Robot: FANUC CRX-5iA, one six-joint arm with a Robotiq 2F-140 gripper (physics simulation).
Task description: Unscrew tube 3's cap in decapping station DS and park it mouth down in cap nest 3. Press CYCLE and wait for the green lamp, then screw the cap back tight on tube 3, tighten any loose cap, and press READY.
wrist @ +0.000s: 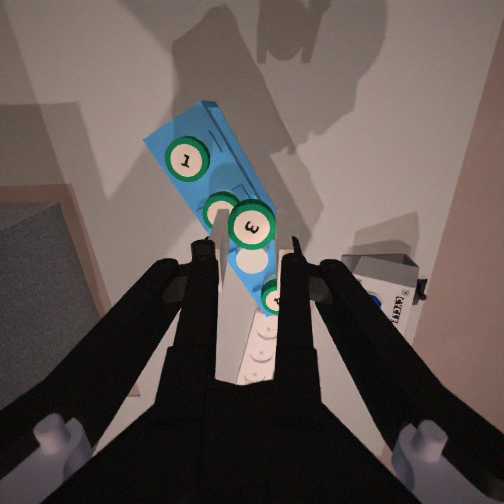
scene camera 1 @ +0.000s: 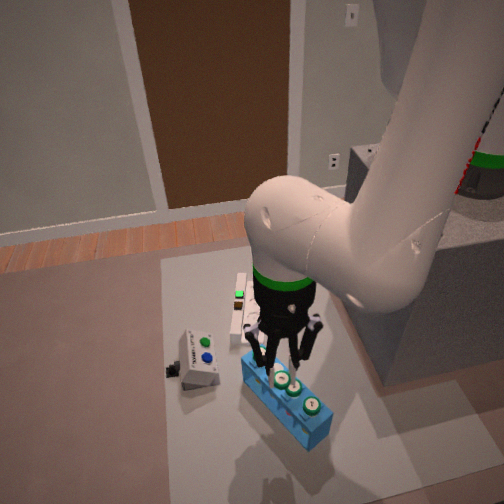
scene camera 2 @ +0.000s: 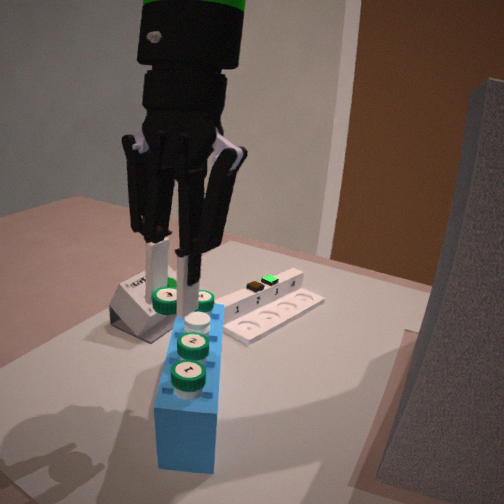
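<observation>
The blue decapping station holds a row of tubes. Caps 1, 2 and 4 sit on their tubes. Tube 3 stands uncapped, its white mouth showing. My gripper is shut on green cap 3, number up, held a little above and just beside tube 3. In the wrist view cap 3 sits between the finger pads, over open tube 3. The white cap nest tray lies behind the station, its nests empty.
A green lamp is lit on the numbered strip behind the nests, beside a dark one. A grey button box with a green button and a blue button stands left of the station. A dark pedestal rises at the right.
</observation>
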